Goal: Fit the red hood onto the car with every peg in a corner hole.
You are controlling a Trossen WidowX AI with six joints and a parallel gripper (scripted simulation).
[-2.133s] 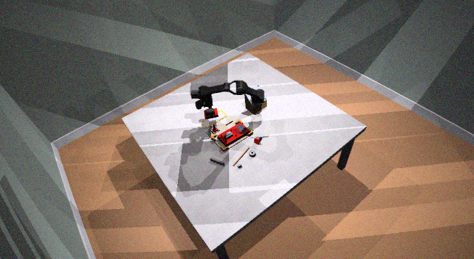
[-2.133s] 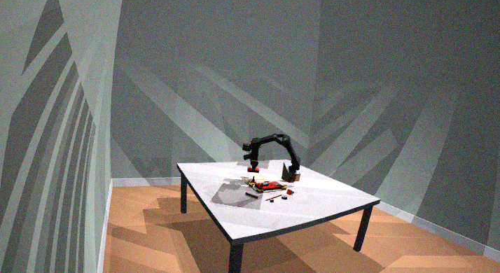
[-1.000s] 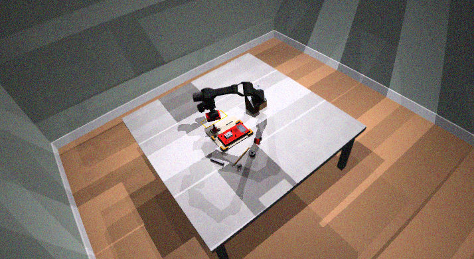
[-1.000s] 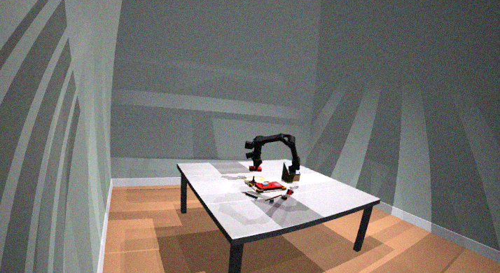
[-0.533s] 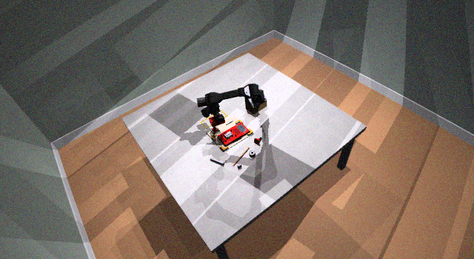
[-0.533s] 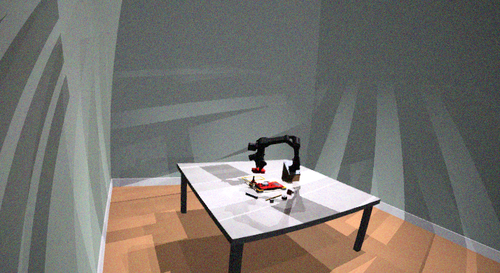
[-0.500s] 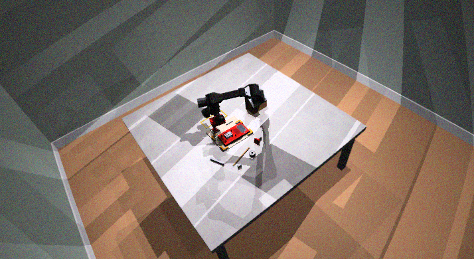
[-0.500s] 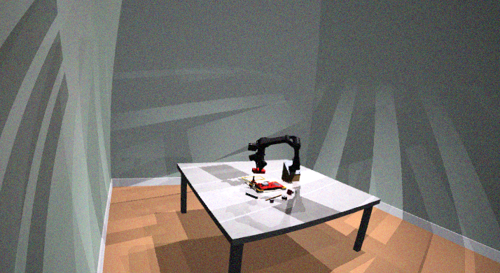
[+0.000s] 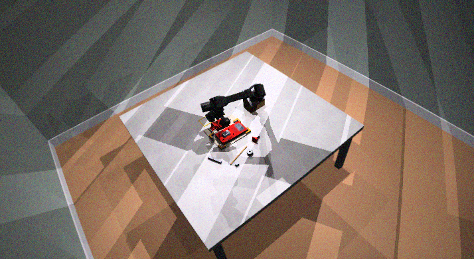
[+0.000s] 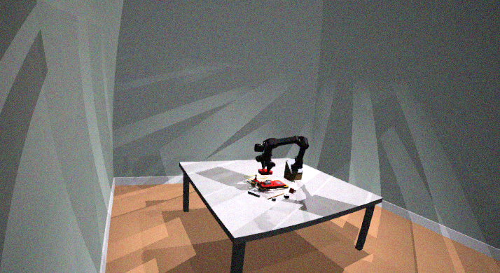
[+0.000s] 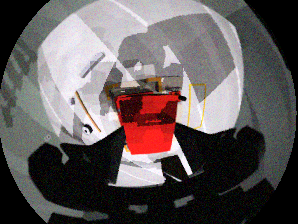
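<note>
My gripper tip is now 1 cm past the grey engine block, 3 cm to the right of it and 9 cm above it. The rest, counted from my gripper tip: red hood (right at my gripper tip); then grey bar (16 cm ahead, 15 cm to the left, 10 cm below); then wooden stick (1 cm ahead, 21 cm to the left, 11 cm below).
</note>
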